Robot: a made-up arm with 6 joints. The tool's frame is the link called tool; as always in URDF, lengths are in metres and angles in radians. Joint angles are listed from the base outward. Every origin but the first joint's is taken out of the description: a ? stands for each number. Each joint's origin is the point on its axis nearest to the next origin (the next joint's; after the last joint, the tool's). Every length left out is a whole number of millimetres.
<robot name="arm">
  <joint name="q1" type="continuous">
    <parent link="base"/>
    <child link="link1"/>
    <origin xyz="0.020 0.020 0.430"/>
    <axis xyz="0 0 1"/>
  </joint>
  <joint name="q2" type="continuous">
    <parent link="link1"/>
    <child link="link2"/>
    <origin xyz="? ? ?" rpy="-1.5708 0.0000 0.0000"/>
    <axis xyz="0 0 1"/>
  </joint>
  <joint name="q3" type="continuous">
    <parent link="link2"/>
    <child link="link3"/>
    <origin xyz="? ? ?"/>
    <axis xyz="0 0 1"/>
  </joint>
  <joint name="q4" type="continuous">
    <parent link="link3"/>
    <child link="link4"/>
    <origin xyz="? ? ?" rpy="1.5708 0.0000 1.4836"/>
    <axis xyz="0 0 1"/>
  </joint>
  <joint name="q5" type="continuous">
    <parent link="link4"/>
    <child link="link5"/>
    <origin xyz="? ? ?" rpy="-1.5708 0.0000 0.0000"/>
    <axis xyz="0 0 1"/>
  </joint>
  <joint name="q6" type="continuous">
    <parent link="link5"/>
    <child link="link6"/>
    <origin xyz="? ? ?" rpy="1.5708 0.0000 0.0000"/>
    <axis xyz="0 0 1"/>
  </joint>
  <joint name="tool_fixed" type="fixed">
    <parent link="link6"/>
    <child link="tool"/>
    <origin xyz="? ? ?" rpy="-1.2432 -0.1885 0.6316"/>
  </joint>
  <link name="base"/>
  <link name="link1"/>
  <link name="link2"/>
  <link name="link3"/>
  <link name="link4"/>
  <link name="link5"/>
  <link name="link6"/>
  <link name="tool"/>
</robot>
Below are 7 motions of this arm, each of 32 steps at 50 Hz.
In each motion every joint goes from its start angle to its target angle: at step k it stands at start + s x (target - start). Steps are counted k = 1, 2, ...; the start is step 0. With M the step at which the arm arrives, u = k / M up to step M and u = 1 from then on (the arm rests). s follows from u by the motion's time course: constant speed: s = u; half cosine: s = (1 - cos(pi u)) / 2; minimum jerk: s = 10 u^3 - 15 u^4 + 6 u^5.
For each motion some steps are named. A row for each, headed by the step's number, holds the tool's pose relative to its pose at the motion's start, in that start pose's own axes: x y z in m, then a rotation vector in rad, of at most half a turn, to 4 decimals.
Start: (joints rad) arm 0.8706 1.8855 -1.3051 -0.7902 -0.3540 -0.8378
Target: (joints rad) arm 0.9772 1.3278 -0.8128 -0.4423 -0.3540 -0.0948
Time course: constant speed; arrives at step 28
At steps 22, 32:
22: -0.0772 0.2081 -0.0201 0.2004 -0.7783 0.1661
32: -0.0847 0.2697 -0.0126 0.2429 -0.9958 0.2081

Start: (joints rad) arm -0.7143 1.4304 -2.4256 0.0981 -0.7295 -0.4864
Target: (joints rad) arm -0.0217 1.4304 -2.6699 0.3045 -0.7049 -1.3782
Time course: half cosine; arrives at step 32
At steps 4, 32:
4: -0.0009 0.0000 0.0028 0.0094 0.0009 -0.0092
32: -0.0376 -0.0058 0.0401 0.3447 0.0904 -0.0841

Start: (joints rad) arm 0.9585 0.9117 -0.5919 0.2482 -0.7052 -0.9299
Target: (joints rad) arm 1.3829 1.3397 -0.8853 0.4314 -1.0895 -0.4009
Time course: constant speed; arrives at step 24
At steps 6, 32:
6: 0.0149 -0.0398 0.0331 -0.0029 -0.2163 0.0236
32: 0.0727 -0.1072 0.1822 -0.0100 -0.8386 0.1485

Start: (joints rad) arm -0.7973 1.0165 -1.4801 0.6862 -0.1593 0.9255
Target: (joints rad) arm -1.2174 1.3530 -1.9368 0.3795 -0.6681 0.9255
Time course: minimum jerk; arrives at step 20
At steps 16, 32:
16: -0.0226 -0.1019 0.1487 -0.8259 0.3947 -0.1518
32: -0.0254 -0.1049 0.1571 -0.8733 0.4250 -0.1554

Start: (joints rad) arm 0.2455 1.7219 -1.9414 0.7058 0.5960 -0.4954
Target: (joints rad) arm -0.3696 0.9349 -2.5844 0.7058 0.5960 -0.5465
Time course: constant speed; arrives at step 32
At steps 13, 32:
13: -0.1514 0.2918 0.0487 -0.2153 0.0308 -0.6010
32: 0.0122 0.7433 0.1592 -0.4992 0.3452 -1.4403

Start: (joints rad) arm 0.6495 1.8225 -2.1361 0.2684 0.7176 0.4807
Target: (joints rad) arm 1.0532 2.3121 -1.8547 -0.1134 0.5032 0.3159
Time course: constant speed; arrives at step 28
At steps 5, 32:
5: 0.0446 -0.0674 -0.0161 0.0824 0.1131 0.0131
32: 0.3135 -0.2826 -0.1689 0.3298 0.8040 0.1283

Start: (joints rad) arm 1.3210 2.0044 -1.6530 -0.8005 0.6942 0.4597
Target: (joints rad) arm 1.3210 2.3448 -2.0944 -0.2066 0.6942 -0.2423
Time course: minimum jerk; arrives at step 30
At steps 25, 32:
25: 0.0527 -0.1022 0.1502 -0.3287 0.1848 0.1070
32: 0.0554 -0.1056 0.1557 -0.3435 0.1899 0.1074

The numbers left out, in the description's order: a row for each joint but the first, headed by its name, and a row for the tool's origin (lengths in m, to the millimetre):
q2: 0.030 0.000 0.000
q3: -0.520 -0.050 0.000
q4: 0.258 -0.031 0.000
q5: 0.021 -0.030 0.000
q6: -0.010 -0.110 0.000
tool: 0.020 -0.030 0.000

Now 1 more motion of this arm.
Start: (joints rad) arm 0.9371 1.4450 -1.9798 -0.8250 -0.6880 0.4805
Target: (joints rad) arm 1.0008 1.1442 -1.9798 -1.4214 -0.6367 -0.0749
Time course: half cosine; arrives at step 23
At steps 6, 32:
6: -0.0343 0.0037 0.0245 -0.0729 0.1615 -0.0402
32: -0.2041 0.0632 0.1506 -0.4010 1.0335 -0.3321

